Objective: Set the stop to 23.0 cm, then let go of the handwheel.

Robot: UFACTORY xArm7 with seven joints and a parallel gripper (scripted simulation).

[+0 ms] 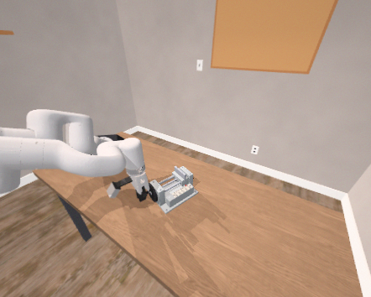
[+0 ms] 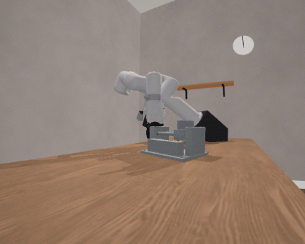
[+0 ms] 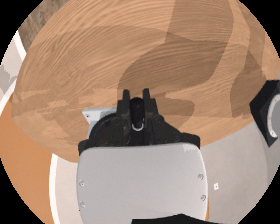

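Now: the handwheel 2 cm ahead of my hand and 2 cm to the left of it. From my hand the other things lie so: sliding stop block (16 cm ahead, 13 cm to the left, 3 cm above).
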